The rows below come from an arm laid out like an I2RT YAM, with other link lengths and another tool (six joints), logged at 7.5 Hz.
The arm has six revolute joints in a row. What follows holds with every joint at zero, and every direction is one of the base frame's.
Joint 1 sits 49 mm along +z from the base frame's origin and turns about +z.
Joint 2 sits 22.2 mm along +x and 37.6 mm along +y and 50.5 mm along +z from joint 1 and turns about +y.
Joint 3 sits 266.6 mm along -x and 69.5 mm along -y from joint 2 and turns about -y.
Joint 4 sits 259.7 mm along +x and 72.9 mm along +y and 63.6 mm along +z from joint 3 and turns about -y.
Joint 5 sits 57 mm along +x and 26.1 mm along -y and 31.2 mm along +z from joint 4 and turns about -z.
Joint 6 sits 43.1 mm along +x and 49 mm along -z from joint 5 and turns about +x.
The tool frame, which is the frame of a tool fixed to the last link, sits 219 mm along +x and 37 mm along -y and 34 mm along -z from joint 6; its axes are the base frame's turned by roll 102.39, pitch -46.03 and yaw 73.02 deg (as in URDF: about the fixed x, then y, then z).
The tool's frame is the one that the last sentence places.
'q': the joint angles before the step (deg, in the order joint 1, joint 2, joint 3, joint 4, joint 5, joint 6). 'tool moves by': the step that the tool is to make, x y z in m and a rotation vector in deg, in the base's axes. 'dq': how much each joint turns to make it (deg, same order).
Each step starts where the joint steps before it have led.
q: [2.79, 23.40, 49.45, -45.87, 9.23, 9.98]
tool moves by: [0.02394, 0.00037, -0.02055, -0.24, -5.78, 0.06]
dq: [-0.03, -5.65, -12.29, 12.49, 0.07, -0.53]
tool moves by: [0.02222, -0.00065, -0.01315, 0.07, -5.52, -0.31]
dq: [-0.12, -3.27, -9.95, 12.23, 0.23, -0.15]
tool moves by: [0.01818, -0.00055, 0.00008, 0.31, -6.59, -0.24]
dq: [-0.30, -2.16, -8.03, 12.46, -0.06, 0.02]
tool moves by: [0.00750, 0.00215, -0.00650, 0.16, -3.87, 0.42]
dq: [-0.02, -2.52, -6.14, 7.50, -0.43, 0.00]
